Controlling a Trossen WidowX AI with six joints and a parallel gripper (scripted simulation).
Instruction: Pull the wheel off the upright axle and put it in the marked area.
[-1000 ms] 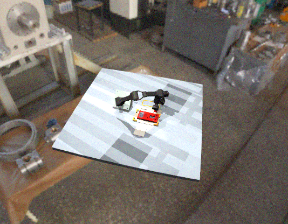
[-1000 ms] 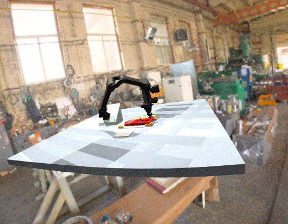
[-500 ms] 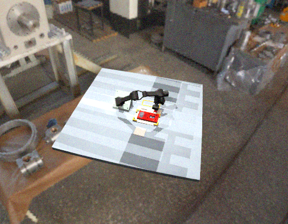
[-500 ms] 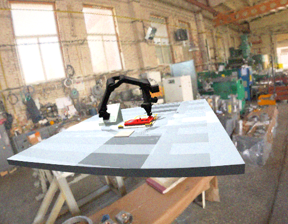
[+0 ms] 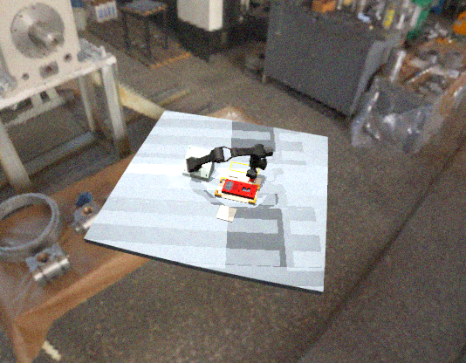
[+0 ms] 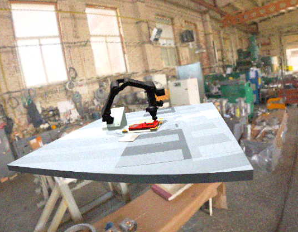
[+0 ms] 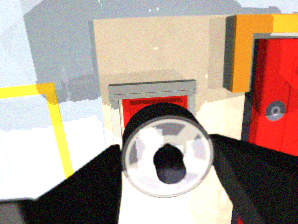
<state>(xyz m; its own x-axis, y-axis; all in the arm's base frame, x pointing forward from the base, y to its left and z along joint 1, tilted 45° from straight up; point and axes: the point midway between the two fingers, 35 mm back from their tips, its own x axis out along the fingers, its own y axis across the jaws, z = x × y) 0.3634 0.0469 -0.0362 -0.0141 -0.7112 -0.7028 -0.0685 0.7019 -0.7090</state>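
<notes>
The dark wheel lies right at my gripper tip.
</notes>
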